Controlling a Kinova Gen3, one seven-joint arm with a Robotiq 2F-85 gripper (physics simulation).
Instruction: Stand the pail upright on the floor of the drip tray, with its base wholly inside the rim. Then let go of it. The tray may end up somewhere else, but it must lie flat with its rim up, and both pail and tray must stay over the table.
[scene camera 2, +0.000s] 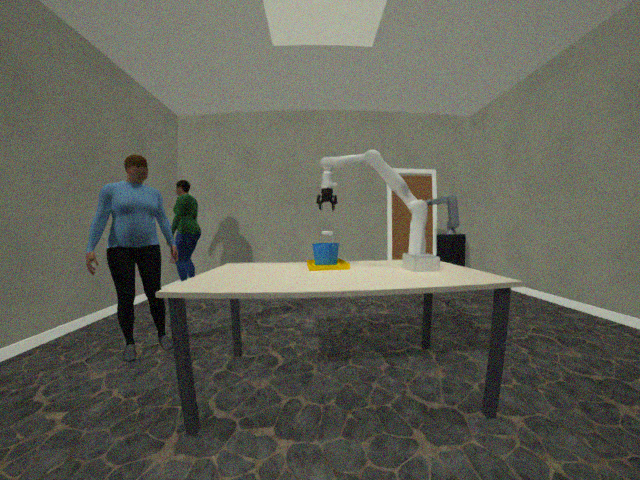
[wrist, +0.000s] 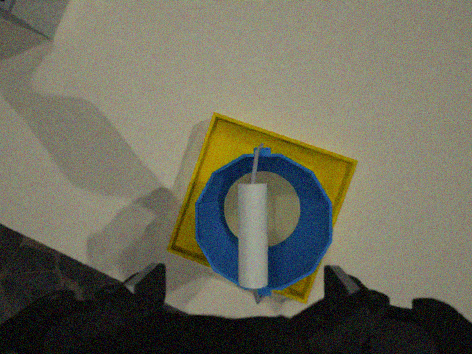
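Where they show: gripper, between the fingertips: (scene camera 2: 327, 210) (wrist: 243, 282); arm's base, origin of its link: (scene camera 2: 415, 254).
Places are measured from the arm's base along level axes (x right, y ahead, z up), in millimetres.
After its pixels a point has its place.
Observation:
The blue pail (scene camera 2: 325, 254) @[z -2, x 177, y 537 mm] (wrist: 214, 220) @[z -18, x 290, y 452 mm] stands upright on the yellow drip tray (scene camera 2: 344, 266) @[z -76, x 121, y 427 mm] (wrist: 230, 134) @[z -91, x 145, y 427 mm]. Its pale round base shows through its mouth in the wrist view, over the tray's floor. The pail's wide top hides the tray's near part and some of its rim. The white handle grip (scene camera 2: 326, 233) @[z 132, x 234, y 518 mm] (wrist: 253, 235) @[z 150, x 258, y 510 mm] stands raised above the pail on a thin grey wire. The tray lies flat on the table with its rim up. My gripper (scene camera 2: 326, 207) @[z 288, x 255, y 506 mm] (wrist: 243, 282) @[z 288, x 255, y 506 mm] is open and empty, well above the handle grip and apart from it.
The pale table (scene camera 2: 258, 281) @[z -95, x -105, y 931 mm] (wrist: 400, 90) @[z -95, x -11, y 690 mm] carries the tray and, to the right in the scene view, the arm's white base (scene camera 2: 420, 262) @[z -38, x -97, y 31 mm]. A person in blue (scene camera 2: 134, 214) stands at the table's left; a person in green (scene camera 2: 186, 214) stands farther back.

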